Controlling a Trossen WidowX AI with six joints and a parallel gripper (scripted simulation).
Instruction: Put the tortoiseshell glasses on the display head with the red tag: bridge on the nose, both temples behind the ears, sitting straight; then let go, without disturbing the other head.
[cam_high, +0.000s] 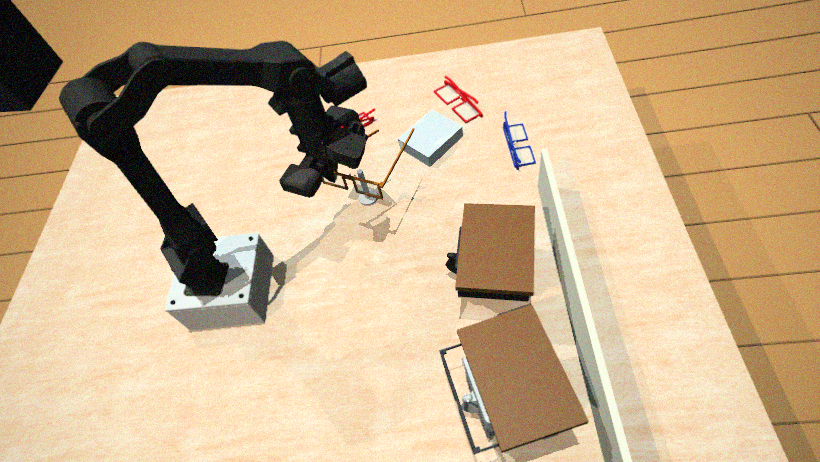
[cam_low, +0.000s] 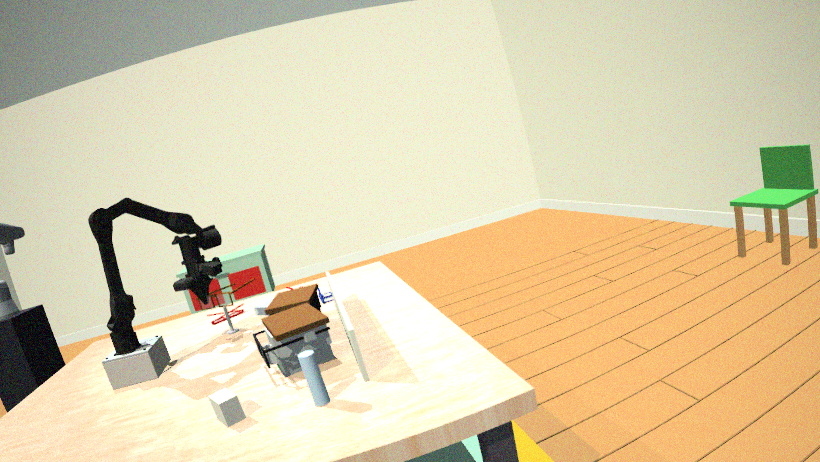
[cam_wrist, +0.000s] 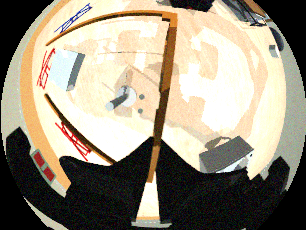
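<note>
The white peg is 40 mm ahead of my gripper tip, 50 mm to the left of it and 90 mm below it. Also, from my gripper tip: pale blue cylinder 360 mm ahead, 570 mm to the right, 70 mm below; then white cube 180 mm ahead, 560 mm to the right, 90 mm below; then long white board 420 mm ahead, 230 mm to the right, 60 mm below.
</note>
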